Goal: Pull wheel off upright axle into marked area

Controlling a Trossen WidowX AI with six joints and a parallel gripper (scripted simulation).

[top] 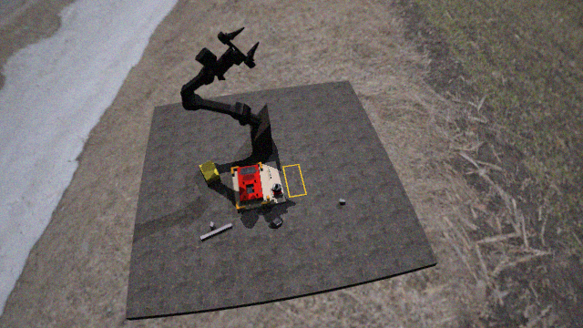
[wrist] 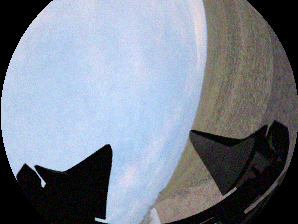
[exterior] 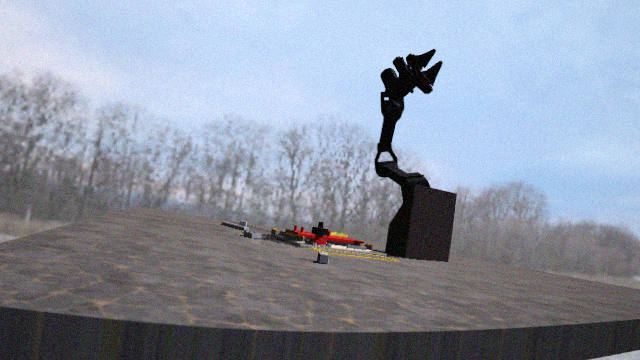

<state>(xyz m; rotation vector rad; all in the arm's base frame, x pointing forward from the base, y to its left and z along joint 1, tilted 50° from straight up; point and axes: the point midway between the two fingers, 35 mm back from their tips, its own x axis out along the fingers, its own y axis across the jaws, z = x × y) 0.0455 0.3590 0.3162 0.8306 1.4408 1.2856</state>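
Now: the black wheel 590 mm below my gripper tip, 320 mm ahead of it and 30 mm to the left of it. From my gripper tip the other things lie so: yellow block (620 mm below, 290 mm to the right, 150 mm ahead); grey bar (630 mm below, 490 mm ahead, 270 mm to the right).
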